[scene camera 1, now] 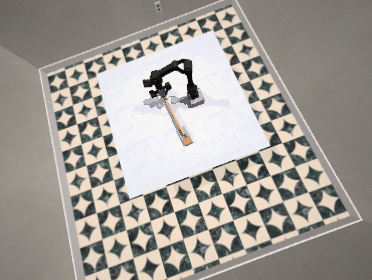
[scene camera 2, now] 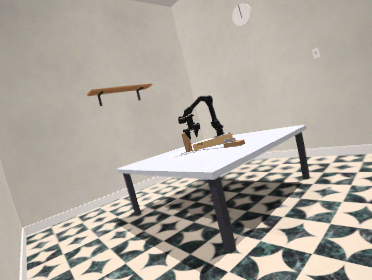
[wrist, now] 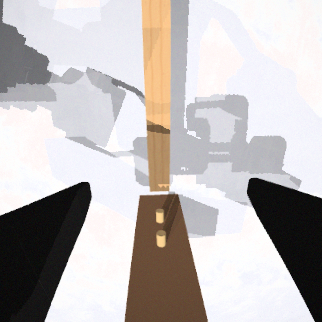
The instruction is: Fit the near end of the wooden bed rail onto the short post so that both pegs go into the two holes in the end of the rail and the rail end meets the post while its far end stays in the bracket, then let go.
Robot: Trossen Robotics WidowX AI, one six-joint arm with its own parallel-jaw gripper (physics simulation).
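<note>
The wooden rail lies low over the table; its far end is at the bracket by the orange-brown block. How it sits in the bracket is too small to tell. The short post stands upright at the rail's near end; the arm hides it in scene view 1. Two pale pegs stick out of the post's face and show uncovered, apart from the rail end. My gripper is open and empty above the near end, with rail and post between its spread fingers in the wrist view.
The white table carries the parts and the arm. The arm's base stands to the right of the rail's near part in scene view 1. Shadows of the arm fall across the table around the rail.
</note>
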